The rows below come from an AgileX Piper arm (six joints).
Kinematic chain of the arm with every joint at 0, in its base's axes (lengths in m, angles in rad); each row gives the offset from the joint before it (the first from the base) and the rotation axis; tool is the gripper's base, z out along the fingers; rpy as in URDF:
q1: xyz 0 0 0.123 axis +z
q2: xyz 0 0 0 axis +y
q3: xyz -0.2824 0 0.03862 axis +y
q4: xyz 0.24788 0 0.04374 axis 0.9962 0 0.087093
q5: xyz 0 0 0 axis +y
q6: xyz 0.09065 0 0.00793 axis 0.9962 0 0.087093
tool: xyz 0 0 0 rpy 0 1.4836 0
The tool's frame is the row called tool.
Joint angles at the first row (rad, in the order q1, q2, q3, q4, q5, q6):
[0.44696, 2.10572, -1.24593, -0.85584, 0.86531, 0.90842]
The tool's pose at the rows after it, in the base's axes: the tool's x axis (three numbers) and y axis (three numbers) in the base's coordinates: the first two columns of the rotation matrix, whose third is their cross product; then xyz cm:
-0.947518 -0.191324 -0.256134 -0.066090 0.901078 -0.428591 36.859 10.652 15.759
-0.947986 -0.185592 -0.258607 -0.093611 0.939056 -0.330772 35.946 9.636 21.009
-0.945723 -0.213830 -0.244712 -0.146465 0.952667 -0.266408 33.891 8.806 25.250
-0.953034 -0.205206 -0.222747 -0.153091 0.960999 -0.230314 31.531 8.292 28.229
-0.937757 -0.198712 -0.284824 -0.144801 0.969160 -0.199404 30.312 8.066 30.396
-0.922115 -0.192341 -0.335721 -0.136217 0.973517 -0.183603 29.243 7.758 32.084
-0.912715 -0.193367 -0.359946 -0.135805 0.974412 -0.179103 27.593 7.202 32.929
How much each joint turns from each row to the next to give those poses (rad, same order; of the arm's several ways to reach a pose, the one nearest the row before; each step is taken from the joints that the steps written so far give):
[-0.05164, -0.10949, -0.04284, 0.20081, 0.04112, -0.24980]
[-0.04112, -0.13262, -0.03642, 0.18178, 0.06727, -0.21047]
[-0.02225, -0.12401, -0.00901, 0.12443, 0.09042, -0.16211]
[-0.00215, -0.09746, -0.00004, 0.06252, 0.10600, -0.05287]
[-0.00001, -0.07062, 0.00136, 0.02248, 0.00001, -0.00875]
[0.00003, -0.05743, 0.00229, 0.00665, -0.00001, -0.00190]
[-0.00002, -0.06900, 0.04191, 0.00111, 0.00001, -0.00467]

